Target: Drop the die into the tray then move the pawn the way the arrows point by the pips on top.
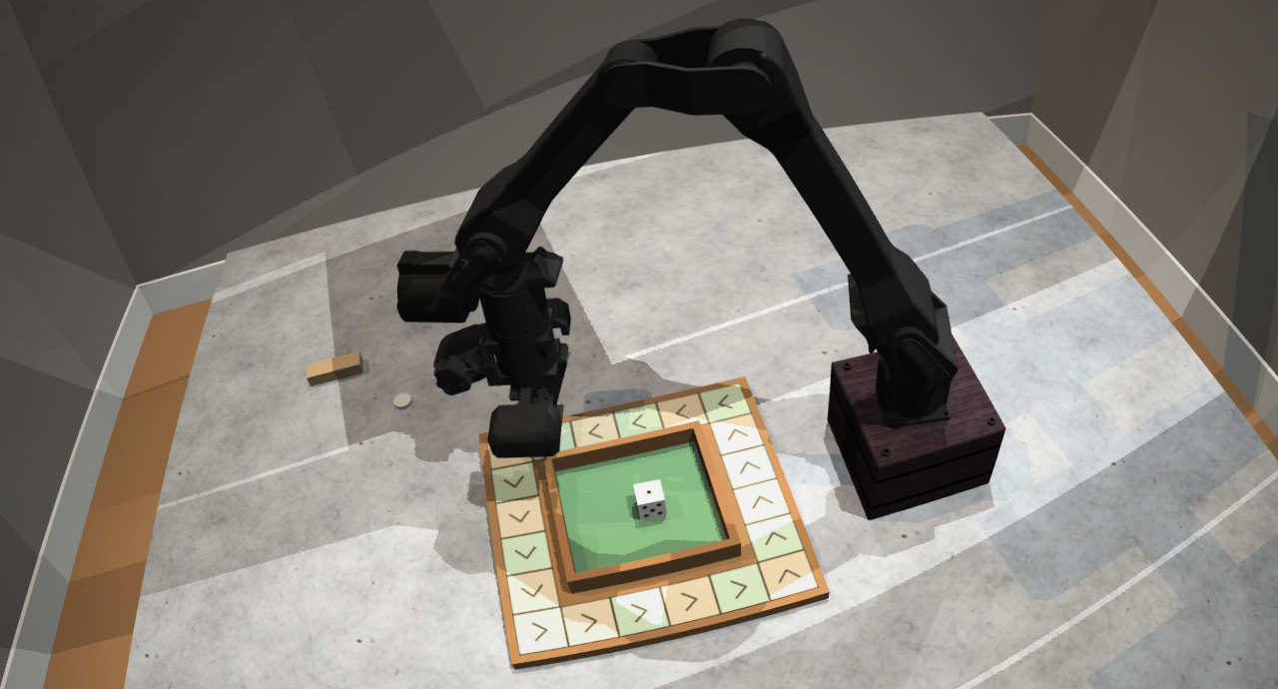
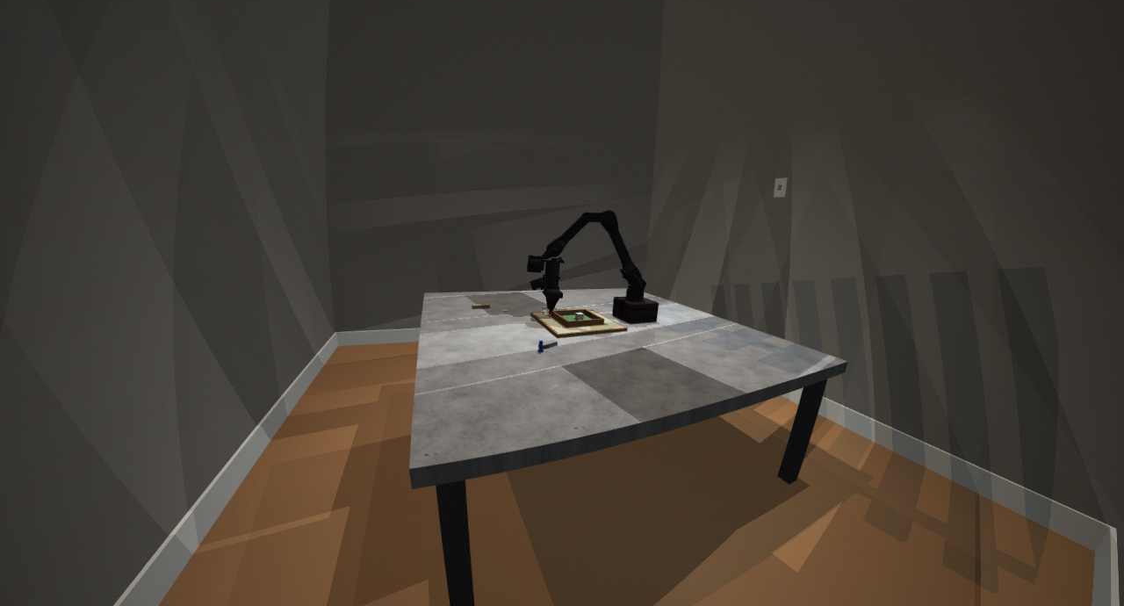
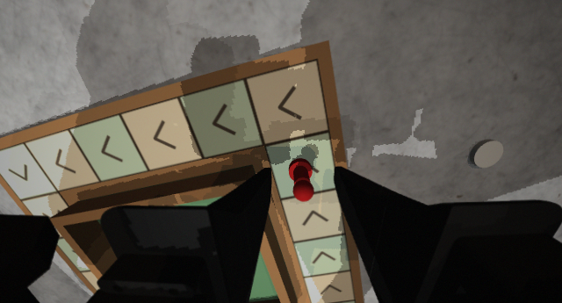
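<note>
My gripper tip is now right at the red pawn. Round my gripper tip: green dice tray (90 mm behind, 100 mm to the left, 20 mm below); then white die (100 mm behind, 90 mm to the left); then tan wooden block (280 mm ahead, 140 mm to the right, 20 mm below).
</note>
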